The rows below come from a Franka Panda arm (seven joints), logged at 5 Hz.
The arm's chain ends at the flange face. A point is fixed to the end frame.
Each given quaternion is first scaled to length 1.
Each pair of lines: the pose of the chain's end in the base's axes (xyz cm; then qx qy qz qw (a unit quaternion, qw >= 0)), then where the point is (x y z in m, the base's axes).
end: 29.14 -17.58 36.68 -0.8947 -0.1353 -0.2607 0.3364
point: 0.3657 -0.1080 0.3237
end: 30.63 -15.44 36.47 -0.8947 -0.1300 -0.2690 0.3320
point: 0.3823 -0.0880 0.3223
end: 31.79 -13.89 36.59 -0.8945 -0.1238 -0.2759 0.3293
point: 0.3954 -0.0738 0.3243
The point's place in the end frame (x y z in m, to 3 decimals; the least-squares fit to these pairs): 0.042 0.004 0.101
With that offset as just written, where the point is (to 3 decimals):
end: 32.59 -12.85 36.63 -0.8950 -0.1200 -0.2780 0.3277
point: 0.404 -0.064 0.325
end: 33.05 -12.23 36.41 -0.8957 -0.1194 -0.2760 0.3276
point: 0.409 -0.058 0.322
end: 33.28 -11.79 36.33 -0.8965 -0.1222 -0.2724 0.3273
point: 0.410 -0.053 0.321
